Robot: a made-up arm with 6 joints.
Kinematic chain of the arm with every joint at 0, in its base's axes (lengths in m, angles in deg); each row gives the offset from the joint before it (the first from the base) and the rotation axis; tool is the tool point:
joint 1: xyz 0 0 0.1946 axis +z
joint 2: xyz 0 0 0 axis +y
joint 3: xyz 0 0 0.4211 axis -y
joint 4: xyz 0 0 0 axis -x
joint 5: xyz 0.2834 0 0 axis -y
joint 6: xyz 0 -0.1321 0 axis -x
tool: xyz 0 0 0
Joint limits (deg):
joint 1: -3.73..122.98
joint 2: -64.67..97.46
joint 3: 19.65..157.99
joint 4: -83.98..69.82
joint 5: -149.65..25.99
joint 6: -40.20..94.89
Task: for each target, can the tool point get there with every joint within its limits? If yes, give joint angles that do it. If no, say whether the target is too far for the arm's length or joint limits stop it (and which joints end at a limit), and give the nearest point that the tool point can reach.
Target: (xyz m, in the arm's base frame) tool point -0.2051 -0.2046 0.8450
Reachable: yes | joints 18.83 -15.64 112.24 -15.19 -43.98 -15.30
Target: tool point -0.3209 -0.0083 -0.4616
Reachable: no: joint limits stop it (at a limit: joint 1, joint 2, joint 3, joint 4) | nearest point -0.1783 0.3003 -0.1648 | short by 0.451 m
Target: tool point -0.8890 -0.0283 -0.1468
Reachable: no: too far | nearest point -0.5975 -0.0190 0.1528 | short by 0.418 m
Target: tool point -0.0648 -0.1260 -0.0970
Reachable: no: joint limits stop it (at a limit: joint 2, joint 3, joint 4) | nearest point -0.2319 -0.4509 0.0915 | short by 0.411 m
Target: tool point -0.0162 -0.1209 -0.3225
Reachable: no: joint limits stop it (at a limit: joint 1, joint 2, joint 3) | nearest point 0.3490 -0.0533 -0.1642 | short by 0.404 m
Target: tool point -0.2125 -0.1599 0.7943
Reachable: yes | joints 8.08 -1.46 145.91 -13.46 -54.27 32.56
